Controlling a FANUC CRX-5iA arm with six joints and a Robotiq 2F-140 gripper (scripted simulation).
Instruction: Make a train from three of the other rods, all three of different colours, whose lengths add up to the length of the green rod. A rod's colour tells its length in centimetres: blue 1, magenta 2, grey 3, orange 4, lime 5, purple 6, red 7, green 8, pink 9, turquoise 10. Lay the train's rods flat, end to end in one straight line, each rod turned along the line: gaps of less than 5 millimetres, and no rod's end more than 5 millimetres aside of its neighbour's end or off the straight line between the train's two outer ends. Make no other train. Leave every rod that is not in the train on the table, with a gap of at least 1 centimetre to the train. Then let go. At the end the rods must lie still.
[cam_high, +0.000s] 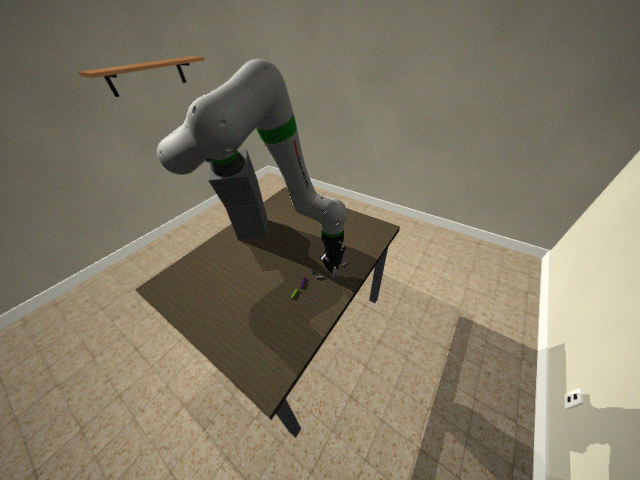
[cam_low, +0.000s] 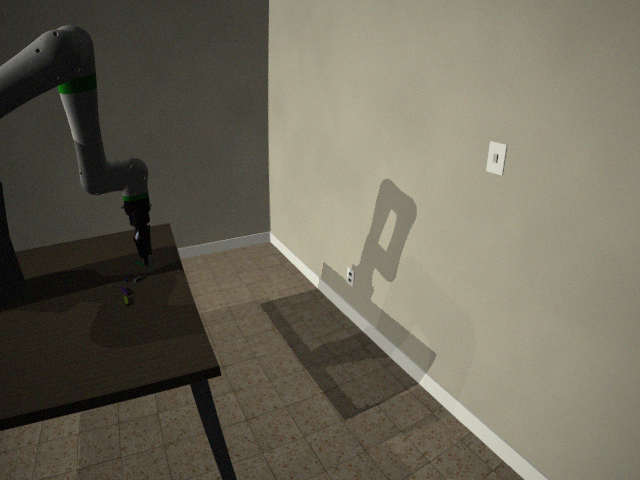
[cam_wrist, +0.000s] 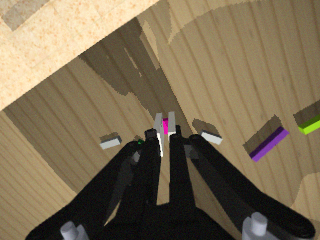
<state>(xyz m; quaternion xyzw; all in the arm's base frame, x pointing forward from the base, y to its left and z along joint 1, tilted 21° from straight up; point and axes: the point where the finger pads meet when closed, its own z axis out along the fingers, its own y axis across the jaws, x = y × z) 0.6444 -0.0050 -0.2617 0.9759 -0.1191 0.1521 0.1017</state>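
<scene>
Now: the blue rod 9 cm behind my hand, 4 cm to the right of it and 3 cm below it. From my hand the other things lie so: magenta rod 1 cm behind, 3 cm below; then green rod 4 cm behind, 8 cm to the left, 3 cm below; then purple rod 9 cm behind, 12 cm to the right, 3 cm below.
</scene>
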